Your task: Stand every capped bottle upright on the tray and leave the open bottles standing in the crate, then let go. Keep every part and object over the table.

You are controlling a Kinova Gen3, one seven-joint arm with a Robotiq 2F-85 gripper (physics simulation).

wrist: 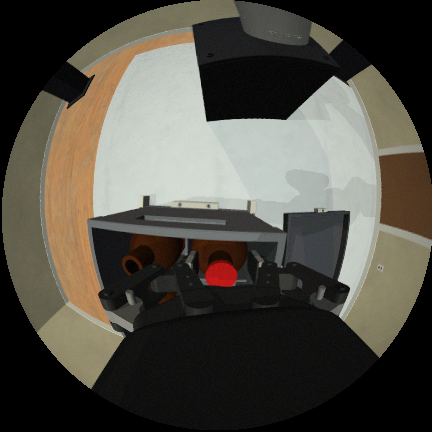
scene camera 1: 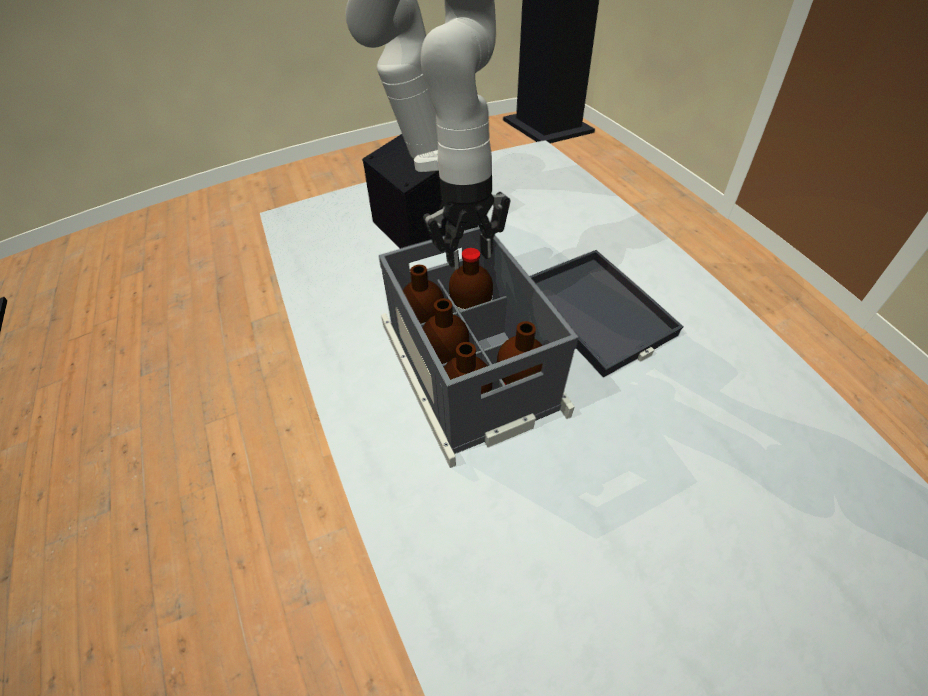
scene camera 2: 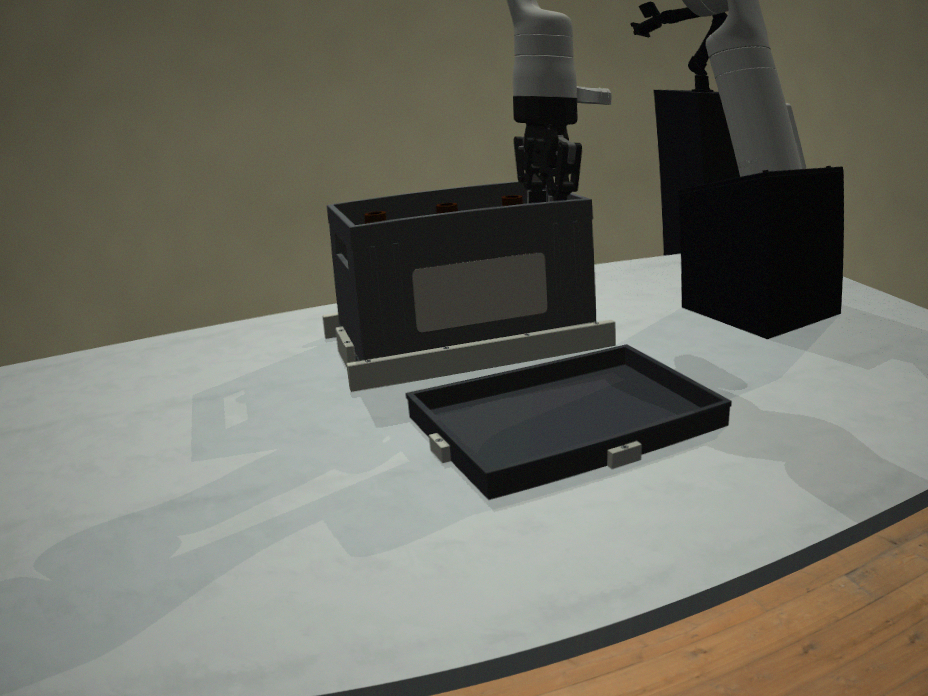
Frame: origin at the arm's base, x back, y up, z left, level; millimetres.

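Seen in the pictures: gripper, fingertip midpoint: (wrist: 222,259) (scene camera 1: 470,261); arm's base, link origin: (wrist: 275,31) (scene camera 1: 431,146) (scene camera 2: 771,174).
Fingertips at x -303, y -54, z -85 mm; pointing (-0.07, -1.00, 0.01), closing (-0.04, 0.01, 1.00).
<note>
Offsets run from my fingertips to a thing's top centre. "pt": to the spot under its first point.
The dark grey crate @(dx -94, dy +34, dz -55 mm) (scene camera 1: 517,408) (scene camera 2: 389,299) (wrist: 185,230) holds upright brown bottles. One bottle @(dx -7, dy +22, dz -3 mm) (scene camera 1: 470,288) (wrist: 205,247) with a red cap @(dx -7, dy +22, dz -3 mm) (scene camera 1: 470,254) (wrist: 221,274) stands in the right row's compartment nearest the arm's base, as scene camera 1 shows it. Three open bottles @(dx +0, dy +22, dz -91 mm) (scene camera 1: 419,299) @(dx -86, dy +22, dz -95 mm) (scene camera 1: 443,337) @(dx -173, dy +22, dz -108 mm) (scene camera 1: 464,367) stand in the left row, and another open bottle @(dx -182, dy +22, dz -19 mm) (scene camera 1: 519,352) is at the right row's front. My gripper (scene camera 1: 469,255) (scene camera 2: 547,196) (wrist: 222,259) points down at the crate's mouth, open, with its fingers on either side of the capped bottle's top, holding nothing. The tray @(pt dx -140, dy -136, dz +226 mm) (scene camera 1: 614,322) (scene camera 2: 554,419) (wrist: 320,250) is empty.
Pale strips (scene camera 1: 419,393) (scene camera 2: 479,354) run along the crate's foot. Small blocks (scene camera 1: 646,353) (scene camera 2: 624,454) sit against the tray. The crate's tall walls surround the bottles, with dividers between them. The arm's black pedestal (scene camera 1: 401,191) (scene camera 2: 760,254) (wrist: 260,90) stands behind the crate.
</note>
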